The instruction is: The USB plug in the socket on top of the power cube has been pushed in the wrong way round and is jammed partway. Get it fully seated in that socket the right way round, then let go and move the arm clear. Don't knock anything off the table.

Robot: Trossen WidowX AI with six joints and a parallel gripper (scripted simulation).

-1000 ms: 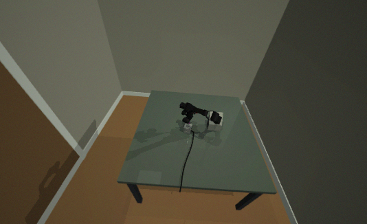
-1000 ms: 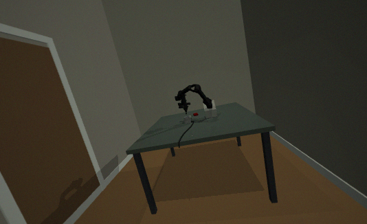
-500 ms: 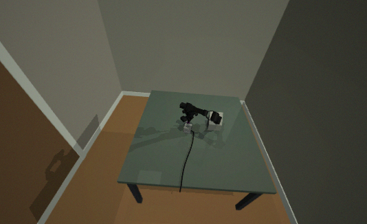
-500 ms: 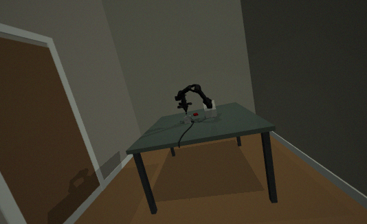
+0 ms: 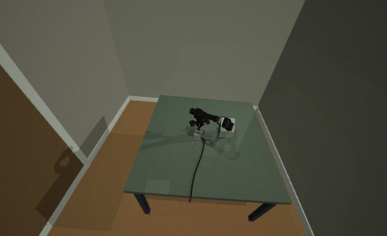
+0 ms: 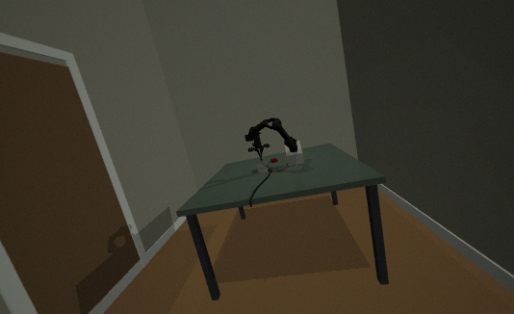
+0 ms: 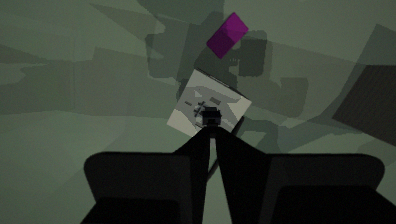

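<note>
The dark USB plug is 20 mm below my gripper tip. The rest, counted from my gripper tip: purple block (130 mm below, 90 mm to the right, 10 mm ahead); red object (340 mm to the right, 130 mm below, 40 mm behind).
</note>
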